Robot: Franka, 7 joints.
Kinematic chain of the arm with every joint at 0, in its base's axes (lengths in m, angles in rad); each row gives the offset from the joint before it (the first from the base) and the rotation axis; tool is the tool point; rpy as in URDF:
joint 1: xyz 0 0 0.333 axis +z
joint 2: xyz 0 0 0 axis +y
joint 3: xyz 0 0 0.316 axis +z
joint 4: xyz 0.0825 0 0 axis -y
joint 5: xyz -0.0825 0 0.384 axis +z
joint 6: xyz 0 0 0 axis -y
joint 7: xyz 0.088 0 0 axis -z
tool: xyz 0 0 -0.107 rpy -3.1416 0 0
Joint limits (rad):
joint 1: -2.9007..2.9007
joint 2: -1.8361..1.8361
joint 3: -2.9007..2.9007
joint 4: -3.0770..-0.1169
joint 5: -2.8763..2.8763
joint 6: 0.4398..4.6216
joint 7: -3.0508..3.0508
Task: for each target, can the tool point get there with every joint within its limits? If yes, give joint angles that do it. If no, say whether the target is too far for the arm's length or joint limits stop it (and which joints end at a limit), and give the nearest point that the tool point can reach.
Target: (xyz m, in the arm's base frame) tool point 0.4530 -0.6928 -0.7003
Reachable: no: too far | nearest point 0.3092 -0.4729 -0.2800 | short by 0.496 m
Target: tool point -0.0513 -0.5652 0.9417
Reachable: yes | joints -0.9617 0.4280 -1.3116 -0.7632 1.2293 2.1097 0.6377
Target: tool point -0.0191 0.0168 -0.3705
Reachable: no: joint limits stop it (at a limit: joint 2) | nearest point -0.0411 0.0361 -0.3091 | short by 0.068 m
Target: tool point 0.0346 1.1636 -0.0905
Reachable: no: too far | nearest point 0.0240 0.8058 0.0397 | short by 0.381 m
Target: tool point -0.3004 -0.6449 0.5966
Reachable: yes | joints 1.2558 -1.4279 1.3114 -0.3717 1.3380 3.8577 -1.2807
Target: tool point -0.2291 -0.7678 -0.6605
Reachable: no: too far | nearest point -0.1614 -0.5408 -0.2804 | short by 0.448 m
